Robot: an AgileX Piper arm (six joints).
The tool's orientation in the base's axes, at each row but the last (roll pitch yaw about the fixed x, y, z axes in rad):
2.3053 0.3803 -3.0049
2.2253 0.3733 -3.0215
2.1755 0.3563 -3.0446
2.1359 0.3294 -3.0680
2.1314 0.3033 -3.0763
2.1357 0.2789 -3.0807
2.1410 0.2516 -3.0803
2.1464 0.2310 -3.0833
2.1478 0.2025 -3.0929
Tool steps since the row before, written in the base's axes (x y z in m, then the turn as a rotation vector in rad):
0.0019 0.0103 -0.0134 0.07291 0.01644 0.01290
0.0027 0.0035 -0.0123 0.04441 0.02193 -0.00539
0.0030 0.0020 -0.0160 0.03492 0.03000 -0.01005
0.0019 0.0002 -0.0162 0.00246 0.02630 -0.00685
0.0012 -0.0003 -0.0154 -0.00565 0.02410 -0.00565
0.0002 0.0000 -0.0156 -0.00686 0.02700 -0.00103
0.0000 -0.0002 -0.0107 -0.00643 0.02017 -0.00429
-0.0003 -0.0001 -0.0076 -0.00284 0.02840 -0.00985
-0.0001 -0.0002 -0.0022 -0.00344 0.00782 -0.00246
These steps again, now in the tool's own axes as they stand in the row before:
0.0019 -0.0035 0.0165 -0.07394 -0.00737 0.01521
0.0016 -0.0081 0.0102 -0.04153 -0.00748 0.02648
0.0026 -0.0123 0.0106 -0.03179 -0.00350 0.03461
0.0034 -0.0134 0.0086 -0.00194 0.00728 0.02623
0.0035 -0.0129 0.0077 0.00557 0.00944 0.02290
0.0041 -0.0127 0.0080 0.00529 0.01502 0.02288
0.0027 -0.0088 0.0054 0.00609 0.00867 0.01882
0.0020 -0.0062 0.0039 0.00340 0.00771 0.02899
0.0005 -0.0019 0.0010 0.00349 0.00285 0.00767

